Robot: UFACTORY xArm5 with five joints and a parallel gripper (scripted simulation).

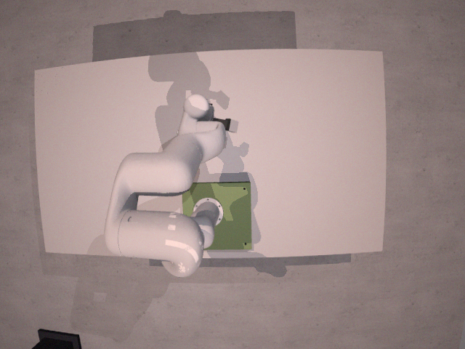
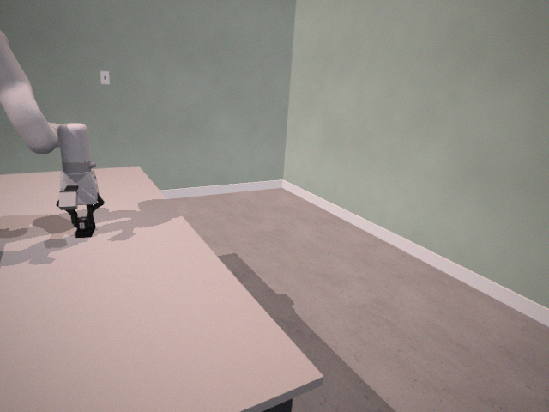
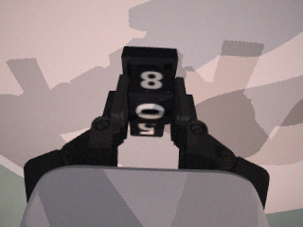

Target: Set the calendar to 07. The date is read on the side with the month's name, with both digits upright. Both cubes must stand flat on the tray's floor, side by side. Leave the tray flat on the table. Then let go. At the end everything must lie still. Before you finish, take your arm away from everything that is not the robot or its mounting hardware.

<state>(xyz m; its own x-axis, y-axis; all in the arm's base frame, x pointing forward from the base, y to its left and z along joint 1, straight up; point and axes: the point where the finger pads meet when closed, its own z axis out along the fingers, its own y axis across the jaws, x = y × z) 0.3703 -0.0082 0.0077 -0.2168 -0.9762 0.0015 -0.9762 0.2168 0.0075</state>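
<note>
Now: hand 1 cm above the black cube. The rest, counted from my hand: black calendar tray 2 cm to the left, 4 cm below.
</note>
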